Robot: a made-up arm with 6 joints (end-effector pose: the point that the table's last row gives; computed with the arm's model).
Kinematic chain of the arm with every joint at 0, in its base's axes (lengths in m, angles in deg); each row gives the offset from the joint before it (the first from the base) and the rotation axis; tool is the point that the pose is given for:
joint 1: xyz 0 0 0.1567 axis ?
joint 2: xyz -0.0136 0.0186 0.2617 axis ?
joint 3: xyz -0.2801 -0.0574 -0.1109 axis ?
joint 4: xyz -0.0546 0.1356 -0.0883 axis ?
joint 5: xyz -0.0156 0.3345 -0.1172 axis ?
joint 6: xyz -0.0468 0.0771 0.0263 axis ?
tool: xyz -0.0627 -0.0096 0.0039
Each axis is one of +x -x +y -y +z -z.
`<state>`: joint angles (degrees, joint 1 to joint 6).
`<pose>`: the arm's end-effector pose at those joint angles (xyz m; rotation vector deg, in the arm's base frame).
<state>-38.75 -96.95 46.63 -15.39 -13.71 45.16</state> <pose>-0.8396 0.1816 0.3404 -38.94 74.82 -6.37</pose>
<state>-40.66 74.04 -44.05 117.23 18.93 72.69</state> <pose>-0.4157 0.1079 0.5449 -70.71 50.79 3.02</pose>
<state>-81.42 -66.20 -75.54 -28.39 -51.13 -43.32</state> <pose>-0.2650 -0.0425 0.0503 -84.07 109.39 -77.94</pose>
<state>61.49 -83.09 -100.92 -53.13 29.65 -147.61</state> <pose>0.5601 -0.2288 0.3457 81.30 -77.63 119.33</pose>
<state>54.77 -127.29 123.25 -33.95 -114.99 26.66</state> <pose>-0.1603 -0.4519 0.8688 29.63 -107.80 7.35</pose>
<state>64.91 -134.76 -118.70 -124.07 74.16 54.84</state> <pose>0.1725 -0.5818 0.7388 35.55 110.53 83.15</pose>
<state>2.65 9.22 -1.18 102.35 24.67 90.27</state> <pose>-0.4323 0.0398 0.6872 -154.95 -8.34 34.59</pose>
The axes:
joint 1: +z
joint 2: +x
joint 3: +z
joint 4: +x
joint 5: -z
joint 6: +x

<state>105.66 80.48 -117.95 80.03 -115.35 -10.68</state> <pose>-0.0043 -0.0306 0.3161 52.83 -9.15 46.01</pose>
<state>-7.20 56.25 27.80 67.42 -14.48 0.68</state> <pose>-0.6244 0.0997 0.6217 120.77 -19.44 38.26</pose>
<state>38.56 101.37 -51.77 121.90 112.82 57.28</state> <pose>-0.1117 -0.2936 0.2966 0.46 -83.34 67.09</pose>
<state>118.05 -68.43 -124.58 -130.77 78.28 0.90</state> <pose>0.5723 -0.2234 0.1522 -62.39 -84.59 -118.44</pose>
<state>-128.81 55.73 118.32 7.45 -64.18 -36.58</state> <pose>0.3483 0.4502 -0.0614 -79.72 -45.96 44.08</pose>
